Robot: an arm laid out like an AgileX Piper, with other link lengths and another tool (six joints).
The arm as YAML. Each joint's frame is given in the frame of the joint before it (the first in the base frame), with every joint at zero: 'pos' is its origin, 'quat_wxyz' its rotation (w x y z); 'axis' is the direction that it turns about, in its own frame. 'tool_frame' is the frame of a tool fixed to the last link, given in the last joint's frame.
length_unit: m
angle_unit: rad
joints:
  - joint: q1
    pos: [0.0, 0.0, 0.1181]
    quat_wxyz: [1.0, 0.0, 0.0, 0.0]
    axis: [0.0, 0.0, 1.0]
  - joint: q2
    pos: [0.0, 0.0, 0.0]
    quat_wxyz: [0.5, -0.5, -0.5, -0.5]
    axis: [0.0, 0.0, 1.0]
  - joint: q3
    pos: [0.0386, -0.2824, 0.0]
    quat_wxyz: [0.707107, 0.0, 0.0, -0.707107]
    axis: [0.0, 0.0, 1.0]
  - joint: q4
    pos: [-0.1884, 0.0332, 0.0]
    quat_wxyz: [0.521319, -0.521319, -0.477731, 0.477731]
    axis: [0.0, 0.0, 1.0]
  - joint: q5
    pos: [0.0, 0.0, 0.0]
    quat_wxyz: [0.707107, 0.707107, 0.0, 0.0]
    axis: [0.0, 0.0, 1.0]
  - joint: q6
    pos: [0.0, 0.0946, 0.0]
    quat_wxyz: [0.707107, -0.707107, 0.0, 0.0]
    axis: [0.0, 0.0, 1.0]
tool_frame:
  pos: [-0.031, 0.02, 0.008]
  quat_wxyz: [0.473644, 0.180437, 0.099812, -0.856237]
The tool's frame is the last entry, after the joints.
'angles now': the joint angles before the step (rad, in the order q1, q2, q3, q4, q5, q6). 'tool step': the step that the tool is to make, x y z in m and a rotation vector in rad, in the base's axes. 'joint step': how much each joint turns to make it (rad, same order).
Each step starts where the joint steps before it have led.
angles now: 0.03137 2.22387 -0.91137 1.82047 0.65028 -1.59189
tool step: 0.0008 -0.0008 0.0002 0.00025 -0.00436 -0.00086
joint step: -0.00291 0.00006 -0.00182 0.00117 0.00143 -0.00384
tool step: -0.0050 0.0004 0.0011 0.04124 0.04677 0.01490
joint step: -0.01286 0.00233 -0.00033 -0.07880 0.03890 0.08556
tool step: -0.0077 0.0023 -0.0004 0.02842 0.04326 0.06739
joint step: -0.00218 0.00657 -0.00006 -0.10450 0.04600 0.06436
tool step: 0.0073 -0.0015 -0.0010 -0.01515 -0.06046 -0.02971
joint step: 0.00004 0.00122 0.00014 0.09473 -0.01771 -0.09633
